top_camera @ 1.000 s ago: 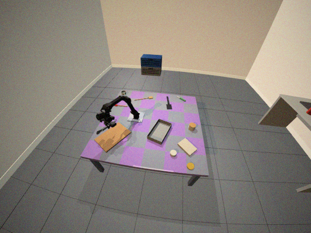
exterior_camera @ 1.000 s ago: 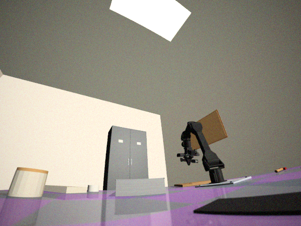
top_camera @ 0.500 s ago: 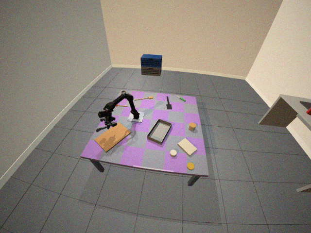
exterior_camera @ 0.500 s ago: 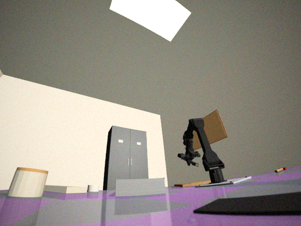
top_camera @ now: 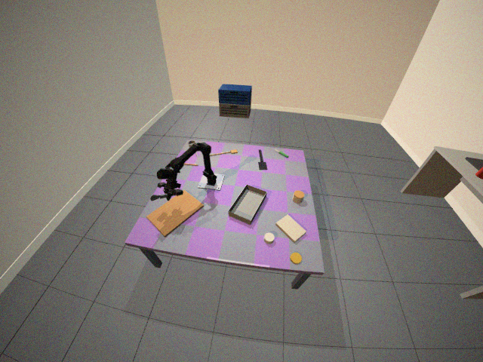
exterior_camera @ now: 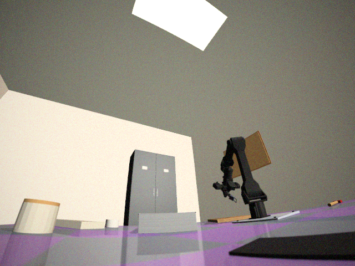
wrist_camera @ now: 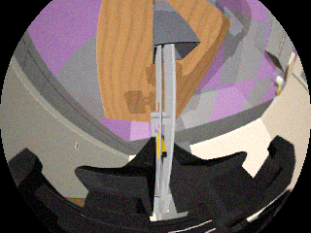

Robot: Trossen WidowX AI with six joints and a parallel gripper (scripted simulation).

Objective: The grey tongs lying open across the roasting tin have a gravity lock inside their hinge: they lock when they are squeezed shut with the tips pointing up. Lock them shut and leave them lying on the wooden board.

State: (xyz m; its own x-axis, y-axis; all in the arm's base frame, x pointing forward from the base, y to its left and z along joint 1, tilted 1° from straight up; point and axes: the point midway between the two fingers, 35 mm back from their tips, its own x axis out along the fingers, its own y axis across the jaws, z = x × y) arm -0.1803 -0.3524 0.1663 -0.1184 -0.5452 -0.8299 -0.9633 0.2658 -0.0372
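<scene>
Now: the wooden board 10 mm ahead of my gripper tip, 20 mm to the left of it and 140 mm below it. The rest, counted from my gripper tip: roasting tin (530 mm ahead, 200 mm to the left, 120 mm below); white cylinder (710 mm ahead, 60 mm to the right, 130 mm below); cream block (850 mm ahead, 50 mm to the left, 140 mm below).
</scene>
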